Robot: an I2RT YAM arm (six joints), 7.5 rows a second.
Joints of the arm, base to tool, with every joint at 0 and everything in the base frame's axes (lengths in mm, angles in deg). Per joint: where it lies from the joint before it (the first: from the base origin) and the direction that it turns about. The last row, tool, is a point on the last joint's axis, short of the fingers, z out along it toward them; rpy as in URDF.
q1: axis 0 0 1 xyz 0 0 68
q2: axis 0 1 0 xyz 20 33.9 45.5
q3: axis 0 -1 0 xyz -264 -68.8 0
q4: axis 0 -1 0 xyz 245 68.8 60
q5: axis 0 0 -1 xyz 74 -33.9 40.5
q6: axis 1 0 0 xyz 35.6 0 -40.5
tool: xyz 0 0 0 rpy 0 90 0
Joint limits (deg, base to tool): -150..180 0..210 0..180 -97..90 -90..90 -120..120
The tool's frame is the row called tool.
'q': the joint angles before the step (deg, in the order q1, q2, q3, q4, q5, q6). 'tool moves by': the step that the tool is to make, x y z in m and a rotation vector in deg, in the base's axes. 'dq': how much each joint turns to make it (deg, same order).
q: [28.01, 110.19, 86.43, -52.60, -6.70, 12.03]
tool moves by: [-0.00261, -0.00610, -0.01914, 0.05, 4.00, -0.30]
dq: [-0.81, 1.12, -2.62, 0.20, -1.96, -0.11]
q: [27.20, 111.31, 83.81, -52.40, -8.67, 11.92]
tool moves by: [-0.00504, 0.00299, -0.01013, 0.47, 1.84, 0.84]
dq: [0.63, 0.47, -1.64, 0.70, -1.28, 0.00]
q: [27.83, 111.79, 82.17, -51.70, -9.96, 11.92]
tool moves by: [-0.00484, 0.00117, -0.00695, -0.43, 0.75, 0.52]
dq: [0.51, -0.01, -1.60, 0.73, 0.02, -0.02]
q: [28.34, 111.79, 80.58, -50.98, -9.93, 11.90]
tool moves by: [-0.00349, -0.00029, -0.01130, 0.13, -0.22, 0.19]
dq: [0.22, 0.04, -2.67, 2.97, -0.01, 0.03]
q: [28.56, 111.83, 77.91, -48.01, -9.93, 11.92]
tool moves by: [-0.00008, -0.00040, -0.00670, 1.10, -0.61, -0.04]
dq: [-0.11, 0.09, -1.59, 2.75, -0.68, 0.03]
